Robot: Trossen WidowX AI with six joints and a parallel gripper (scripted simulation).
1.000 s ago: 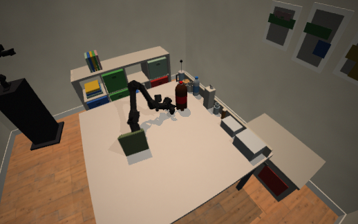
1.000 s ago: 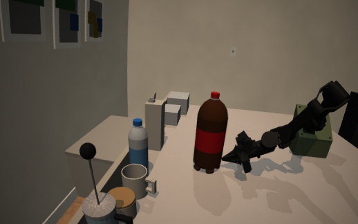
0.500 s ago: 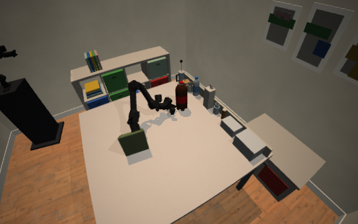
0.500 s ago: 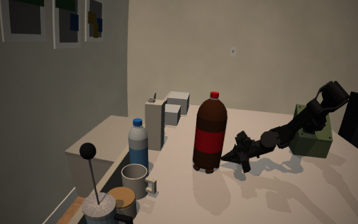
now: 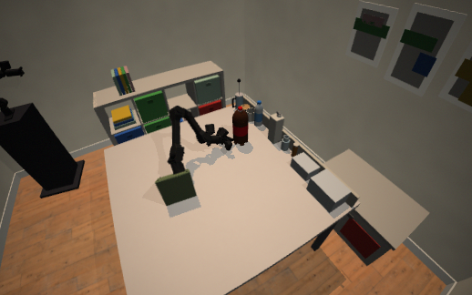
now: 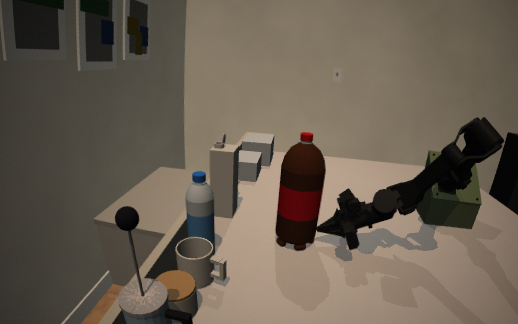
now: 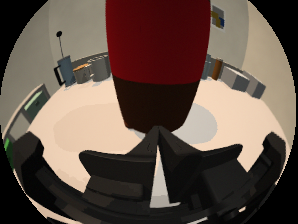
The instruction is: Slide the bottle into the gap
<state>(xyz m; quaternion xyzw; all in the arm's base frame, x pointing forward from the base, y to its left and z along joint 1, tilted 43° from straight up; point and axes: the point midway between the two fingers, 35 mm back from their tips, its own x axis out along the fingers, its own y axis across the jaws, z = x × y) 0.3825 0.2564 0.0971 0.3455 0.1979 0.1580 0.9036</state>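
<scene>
Now: hand 8 cm short of the dark cola bottle, 2 cm to the right of it and 9 cm below it. From my hand the other things lie so: water bottle (29 cm ahead, 16 cm to the left, 5 cm above); then lidded jar (25 cm ahead, 34 cm to the left, 2 cm below).
</scene>
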